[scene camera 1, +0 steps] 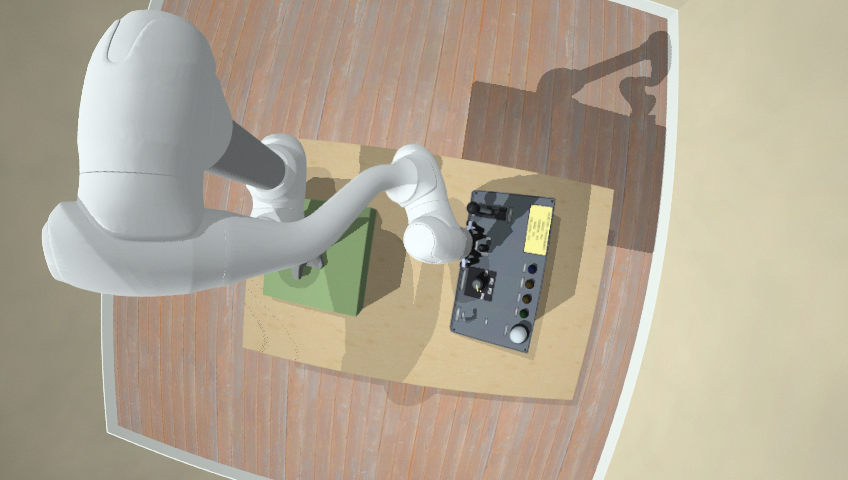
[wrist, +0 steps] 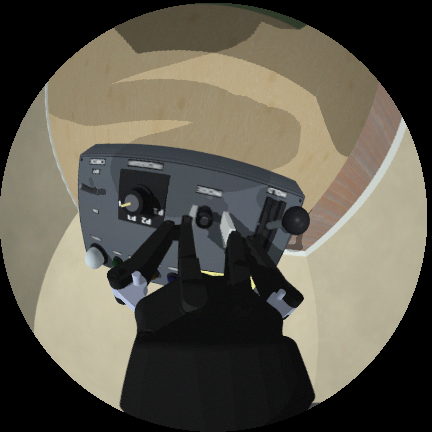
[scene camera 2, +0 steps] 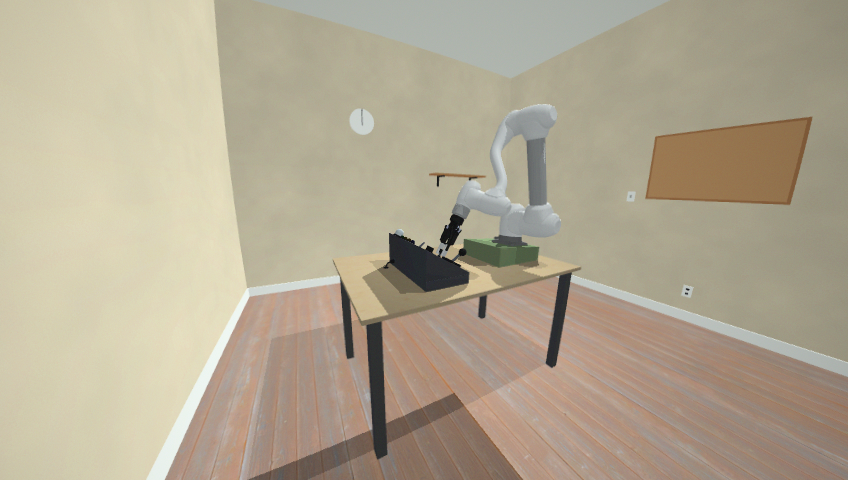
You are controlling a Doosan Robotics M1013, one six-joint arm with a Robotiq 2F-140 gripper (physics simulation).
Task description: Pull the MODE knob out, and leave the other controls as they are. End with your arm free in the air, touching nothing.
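Places are measured from the arm's base along level axes (x ahead, y left, z up), in centimetres.
Pixels of known places: gripper, fingertip midpoint: [scene camera 1: 485,245] [wrist: 208,215] [scene camera 2: 440,255]; arm's base, origin of the base link: [scene camera 2: 509,243].
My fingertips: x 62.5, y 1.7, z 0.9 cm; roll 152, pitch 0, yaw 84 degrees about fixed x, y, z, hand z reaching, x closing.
Ahead of a thing's pixels: the offset from my fingertips to its top centre. "*": to the spot under its first point.
The MODE knob @(dx -0.4, dy -0.7, dz +3.2 cm) [scene camera 1: 483,245] [wrist: 204,218] is a small black round knob on the dark grey sloped panel [scene camera 1: 505,297] [scene camera 2: 416,267] [wrist: 182,192]. My gripper [scene camera 1: 480,244] [scene camera 2: 441,250] [wrist: 208,215] is partly open at the panel, with one light fingertip on each side of the knob. In the wrist view gaps show between the knob and both fingertips, so it is not gripped. How deep the tips reach along the knob is hard to tell. In scene camera 2 the fingertips are close to the panel face.
The PROGRAM dial @(dx -1.7, dy -12.6, dz +2.6 cm) [scene camera 1: 477,284] [wrist: 132,203] is beside the MODE knob; the ball-ended HOLD lever @(dx -5.4, dy +11.8, dz +5.5 cm) [scene camera 1: 473,207] [scene camera 2: 462,252] [wrist: 296,220] is on the other side. The CHECK toggle @(dx -3.9, dy -24.5, dz +2.3 cm) [wrist: 93,190], white dome @(* dx +10.4, dy -26.0, dz +11.2 cm) [scene camera 1: 518,334] [wrist: 94,257] and yellow note @(* dx +15.4, dy +6.0, dz +6.8 cm) [scene camera 1: 538,230] are farther off. The arm stands on a green block [scene camera 1: 351,279].
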